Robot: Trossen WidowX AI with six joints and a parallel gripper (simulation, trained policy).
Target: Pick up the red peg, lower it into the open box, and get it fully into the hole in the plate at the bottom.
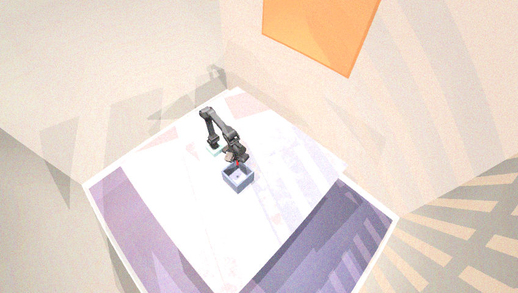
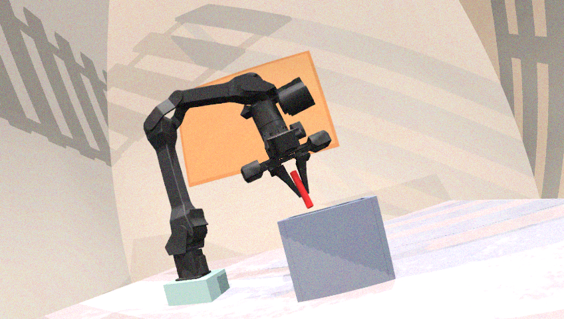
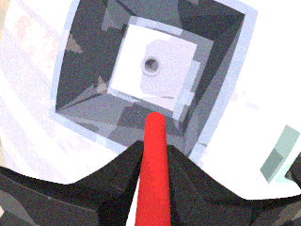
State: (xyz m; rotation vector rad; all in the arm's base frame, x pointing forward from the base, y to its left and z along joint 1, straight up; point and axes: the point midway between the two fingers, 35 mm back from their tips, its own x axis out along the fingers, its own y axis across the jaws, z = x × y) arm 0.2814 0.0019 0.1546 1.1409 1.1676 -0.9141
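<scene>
Right now my gripper tip is 13 cm above the pale plate, 4 cm to the left of it and 4 cm short of it. Round my gripper tip: red peg: 1 cm above.
</scene>
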